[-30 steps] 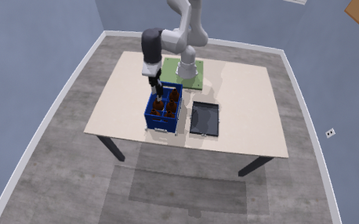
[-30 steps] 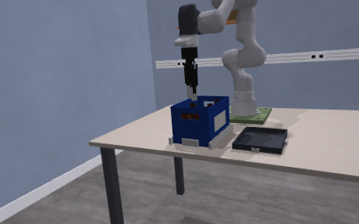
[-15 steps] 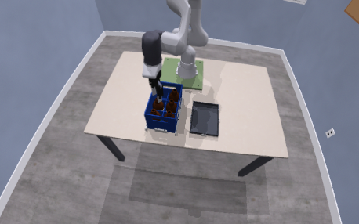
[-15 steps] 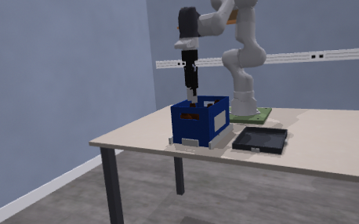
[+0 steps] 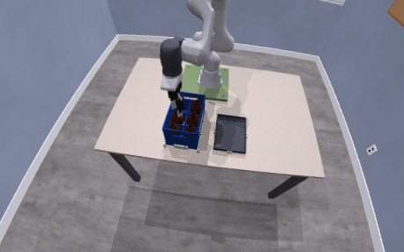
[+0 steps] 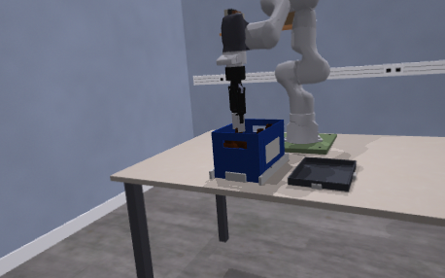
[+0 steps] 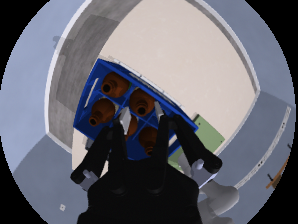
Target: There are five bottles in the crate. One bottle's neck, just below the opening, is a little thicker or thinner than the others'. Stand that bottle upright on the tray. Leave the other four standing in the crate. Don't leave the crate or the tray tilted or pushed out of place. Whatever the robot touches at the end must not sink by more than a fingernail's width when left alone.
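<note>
Right now my hand is 10 cm above the blue crate and 5 cm to the right of it. From my hand the other things lie so: dark tray: 32 cm to the left, 17 cm below, 4 cm ahead; bottle: 11 cm to the left, 10 cm below, 7 cm behind.
</note>
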